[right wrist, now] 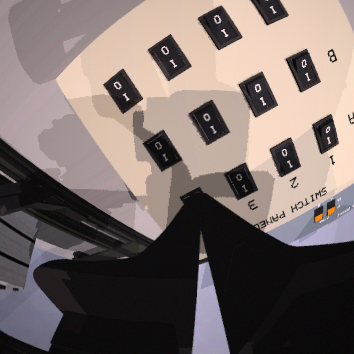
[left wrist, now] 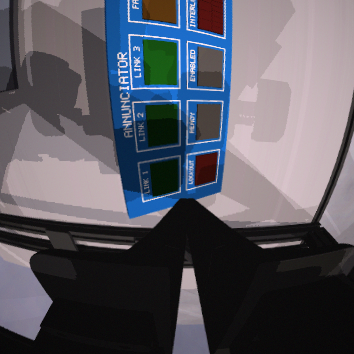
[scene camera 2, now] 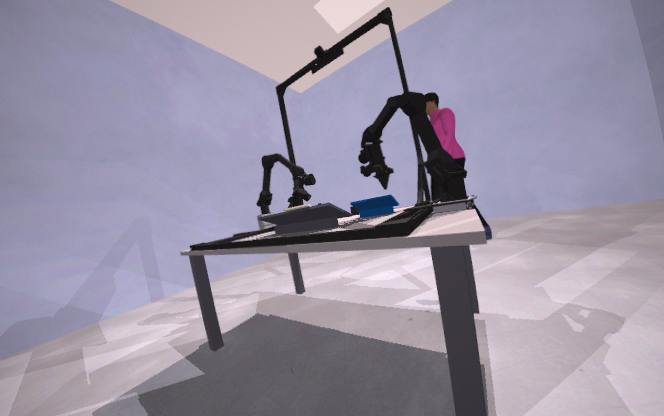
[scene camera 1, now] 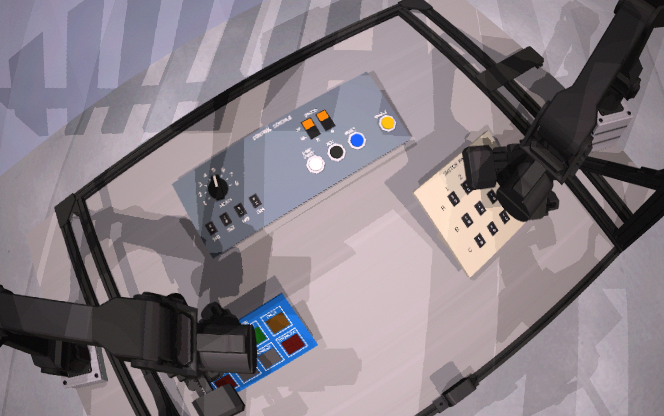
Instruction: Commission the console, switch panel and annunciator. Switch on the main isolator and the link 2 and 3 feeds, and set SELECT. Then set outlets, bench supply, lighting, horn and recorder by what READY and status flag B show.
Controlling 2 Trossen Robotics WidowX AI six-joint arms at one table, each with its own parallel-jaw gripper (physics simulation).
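Frame: origin at the left arm's base, x left, y back, z up, level; millimetres.
Where they show: left gripper, fingertip midpoint: (left wrist: 185, 204) (scene camera 2: 385, 189); right gripper, fingertip midpoint: (right wrist: 197, 199) (scene camera 1: 495, 170); left arm's base, link origin: (scene camera 2: 454, 199) (scene camera 1: 76, 359); right arm's base, link origin: (scene camera 2: 265, 214) (scene camera 1: 605, 100).
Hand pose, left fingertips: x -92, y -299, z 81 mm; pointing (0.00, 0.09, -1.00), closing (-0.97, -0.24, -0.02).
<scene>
Each offset is from my left fingertips to the top centre of the thing. "pt": to the spot under its first point.
The grey console {dx +326, dy -219, dz -8 mm} (scene camera 1: 280, 165) (scene camera 2: 305, 212) has its black SELECT knob {dx +301, dy -86, dz -8 mm} (scene camera 1: 218, 187) pointing near 5. Both status flags (scene camera 1: 310, 128) (scene camera 1: 325, 120) show orange in their upper halves. The blue annunciator {dx +33, dy -56, dz -27 mm} (scene camera 1: 284, 301) (scene camera 2: 375, 207) (left wrist: 112, 50) shows LINK 3 {pt dx +38, dy -78, dz -42 mm} (left wrist: 160, 62) brighter green than shaded LINK 2 {pt dx +26, dy -35, dz -42 mm} (left wrist: 163, 125) and LINK 1 {pt dx +15, dy +6, dz -42 mm} (left wrist: 165, 176); READY {pt dx -9, dy -44, dz -61 mm} (left wrist: 208, 122) is grey. My left gripper (scene camera 2: 384, 187) (left wrist: 185, 204) is shut and empty above the annunciator. My right gripper (right wrist: 197, 199) is shut and empty, its tips over row A's fourth switch on the cream switch panel (scene camera 1: 462, 252) (right wrist: 87, 85); contact cannot be told.
A black frame (scene camera 1: 240, 90) runs around the table (scene camera 2: 460, 235). White, black, blue and yellow buttons (scene camera 1: 315, 164) (scene camera 1: 336, 152) (scene camera 1: 356, 140) (scene camera 1: 387, 123) sit on the console. Four-switch columns are partly hidden by the right arm in scene camera 1. A person in pink (scene camera 2: 447, 132) stands behind.
</scene>
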